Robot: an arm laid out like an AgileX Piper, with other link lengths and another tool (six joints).
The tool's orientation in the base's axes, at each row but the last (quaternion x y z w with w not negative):
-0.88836 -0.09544 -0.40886 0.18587
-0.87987 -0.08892 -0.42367 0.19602
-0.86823 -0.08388 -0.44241 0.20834
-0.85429 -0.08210 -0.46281 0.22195
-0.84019 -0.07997 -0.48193 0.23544
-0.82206 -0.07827 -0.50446 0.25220
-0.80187 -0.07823 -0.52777 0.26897
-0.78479 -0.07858 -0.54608 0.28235
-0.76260 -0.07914 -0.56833 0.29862
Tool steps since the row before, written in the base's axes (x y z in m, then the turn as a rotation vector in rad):
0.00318 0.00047 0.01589 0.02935 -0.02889 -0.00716
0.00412 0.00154 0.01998 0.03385 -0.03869 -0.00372
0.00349 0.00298 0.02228 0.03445 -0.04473 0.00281
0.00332 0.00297 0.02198 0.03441 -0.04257 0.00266
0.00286 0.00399 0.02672 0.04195 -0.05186 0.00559
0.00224 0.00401 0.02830 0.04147 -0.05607 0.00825
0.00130 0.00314 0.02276 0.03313 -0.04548 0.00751
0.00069 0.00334 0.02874 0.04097 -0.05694 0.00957
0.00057 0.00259 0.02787 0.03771 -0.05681 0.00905
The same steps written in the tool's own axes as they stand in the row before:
0.01417 -0.00341 -0.00709 0.01304 0.03761 0.01276
0.01815 -0.00545 -0.00770 0.01863 0.04703 0.00989
0.01985 -0.00793 -0.00777 0.02447 0.05078 0.00429
0.01984 -0.00815 -0.00654 0.02418 0.04889 0.00532
0.02377 -0.01097 -0.00725 0.03146 0.05882 0.00550
0.02516 -0.01209 -0.00655 0.03408 0.06137 0.00208
0.02028 -0.01005 -0.00413 0.02815 0.04929 0.00103
0.02556 -0.01274 -0.00469 0.03519 0.06143 0.00084
0.02510 -0.01202 -0.00302 0.03358 0.06001 -0.00167

